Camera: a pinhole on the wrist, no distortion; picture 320 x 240 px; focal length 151.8 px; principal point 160.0 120.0 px. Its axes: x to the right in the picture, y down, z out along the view. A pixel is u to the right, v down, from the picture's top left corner.
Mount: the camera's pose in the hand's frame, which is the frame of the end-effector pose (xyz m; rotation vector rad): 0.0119 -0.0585 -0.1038 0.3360 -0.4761 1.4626
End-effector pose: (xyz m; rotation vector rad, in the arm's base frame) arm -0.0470 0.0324 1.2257 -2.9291 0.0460 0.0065
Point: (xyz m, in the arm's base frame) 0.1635 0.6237 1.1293
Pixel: 80 47
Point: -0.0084 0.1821 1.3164
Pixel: 45 64
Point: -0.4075 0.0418 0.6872
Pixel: 298 223
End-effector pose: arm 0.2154 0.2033 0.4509 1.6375 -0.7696 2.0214
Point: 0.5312 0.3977 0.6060
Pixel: 95 71
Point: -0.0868 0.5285 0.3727
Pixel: behind the camera
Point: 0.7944 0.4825 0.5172
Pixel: 86 121
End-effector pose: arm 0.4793 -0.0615 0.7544 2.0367 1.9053 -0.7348
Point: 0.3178 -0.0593 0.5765
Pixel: 205 61
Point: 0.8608 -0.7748 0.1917
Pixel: outside the picture
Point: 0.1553 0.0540 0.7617
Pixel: 29 42
